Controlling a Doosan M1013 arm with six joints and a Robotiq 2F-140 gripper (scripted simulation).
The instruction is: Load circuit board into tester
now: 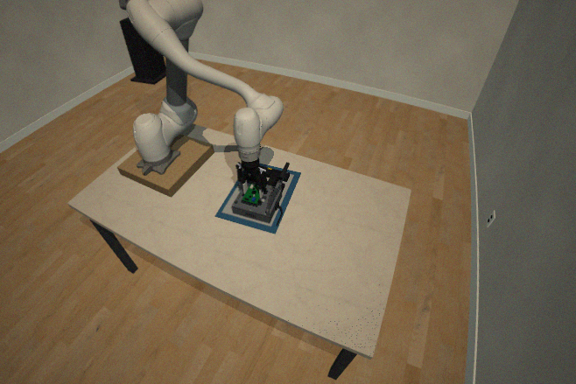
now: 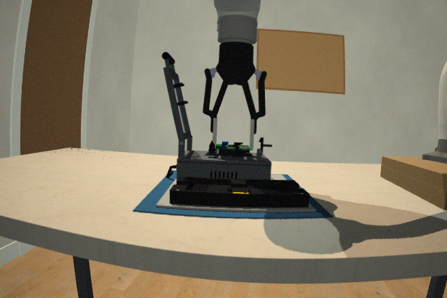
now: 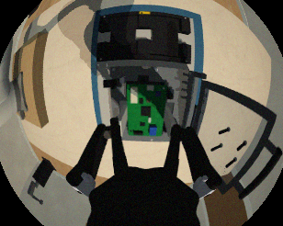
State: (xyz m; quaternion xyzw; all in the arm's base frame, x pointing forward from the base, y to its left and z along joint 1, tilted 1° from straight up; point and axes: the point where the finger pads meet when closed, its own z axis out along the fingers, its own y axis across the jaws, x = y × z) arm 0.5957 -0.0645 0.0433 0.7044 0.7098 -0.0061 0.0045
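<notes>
Now: the green circuit board 2 cm below my hand. From my hand the other things lie so: latch hook 6 cm to the left, 6 cm behind, 1 cm below; grey tester 4 cm to the left, 3 cm ahead, 1 cm above; tester lid 12 cm ahead, 8 cm above.
</notes>
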